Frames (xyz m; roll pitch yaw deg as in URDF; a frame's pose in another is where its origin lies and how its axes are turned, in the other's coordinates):
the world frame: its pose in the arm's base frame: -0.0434 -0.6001 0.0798 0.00 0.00 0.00
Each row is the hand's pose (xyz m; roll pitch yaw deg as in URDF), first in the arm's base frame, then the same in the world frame.
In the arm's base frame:
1: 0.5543 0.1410 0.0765 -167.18 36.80 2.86
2: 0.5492 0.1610 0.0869 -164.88 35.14 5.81
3: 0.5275 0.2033 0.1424 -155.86 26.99 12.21
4: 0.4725 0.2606 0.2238 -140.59 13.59 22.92
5: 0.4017 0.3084 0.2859 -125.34 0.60 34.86
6: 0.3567 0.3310 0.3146 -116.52 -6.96 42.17
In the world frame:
1: 0.5977 0.7411 -0.0033 -167.18 36.80 2.86
2: 0.5926 0.7611 0.0071 -164.88 35.14 5.81
3: 0.5709 0.8034 0.0626 -155.86 26.99 12.21
4: 0.5159 0.8607 0.1440 -140.59 13.59 22.92
5: 0.4451 0.9085 0.2061 -125.34 0.60 34.86
6: 0.4001 0.9311 0.2348 -116.52 -6.96 42.17

